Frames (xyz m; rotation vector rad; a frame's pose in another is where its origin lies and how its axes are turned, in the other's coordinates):
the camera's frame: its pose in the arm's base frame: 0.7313 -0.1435 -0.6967 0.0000 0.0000 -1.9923
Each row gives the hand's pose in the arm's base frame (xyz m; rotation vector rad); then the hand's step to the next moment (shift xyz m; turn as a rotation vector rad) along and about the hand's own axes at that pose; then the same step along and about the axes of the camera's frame.
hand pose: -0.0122 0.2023 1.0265 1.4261 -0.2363 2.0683
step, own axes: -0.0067 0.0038 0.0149 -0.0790 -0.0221 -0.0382
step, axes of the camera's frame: 0.0069 0.0153 0.0007 -0.0055 -0.0012 -0.0903
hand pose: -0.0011 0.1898 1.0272 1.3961 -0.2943 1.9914
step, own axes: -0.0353 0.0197 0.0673 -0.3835 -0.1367 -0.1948
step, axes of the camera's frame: 0.0410 0.0669 -0.0010 -0.0563 -0.0061 -0.4478
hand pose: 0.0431 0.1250 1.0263 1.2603 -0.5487 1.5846
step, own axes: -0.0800 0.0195 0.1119 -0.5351 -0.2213 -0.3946
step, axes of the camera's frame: 0.1084 0.0820 -0.0286 -0.1694 -0.0807 -0.6751
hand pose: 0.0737 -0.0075 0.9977 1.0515 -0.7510 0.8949
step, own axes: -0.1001 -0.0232 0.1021 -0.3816 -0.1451 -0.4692
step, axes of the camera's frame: 0.1292 0.0207 -0.0622 -0.2876 -0.1248 -0.5372
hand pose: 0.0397 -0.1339 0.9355 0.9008 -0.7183 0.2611
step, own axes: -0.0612 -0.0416 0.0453 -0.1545 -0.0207 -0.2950
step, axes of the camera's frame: 0.0697 -0.0187 -0.0481 -0.2252 -0.0671 -0.2369
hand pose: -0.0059 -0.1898 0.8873 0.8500 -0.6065 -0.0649
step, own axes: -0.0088 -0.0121 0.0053 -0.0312 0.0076 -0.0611
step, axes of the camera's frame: 0.0116 -0.0035 -0.0103 -0.0531 -0.0184 -0.0401
